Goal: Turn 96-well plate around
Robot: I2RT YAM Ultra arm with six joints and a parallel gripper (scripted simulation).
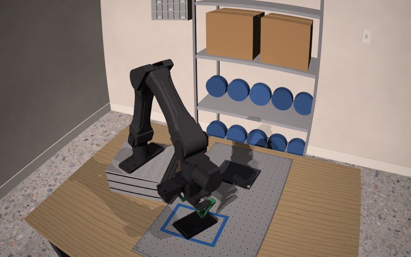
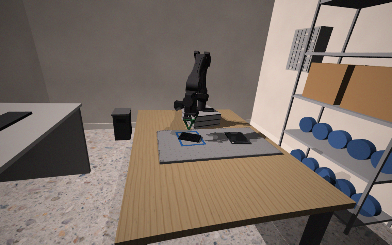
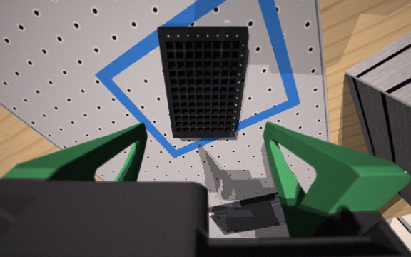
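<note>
The black 96-well plate is 80 mm below my hand. From my hand the other things lie so: white A1 label (60 mm ahead, 260 mm to the left, 80 mm below); then dark plate nest N1 (20 mm behind, 310 mm to the left, 80 mm below).
</note>
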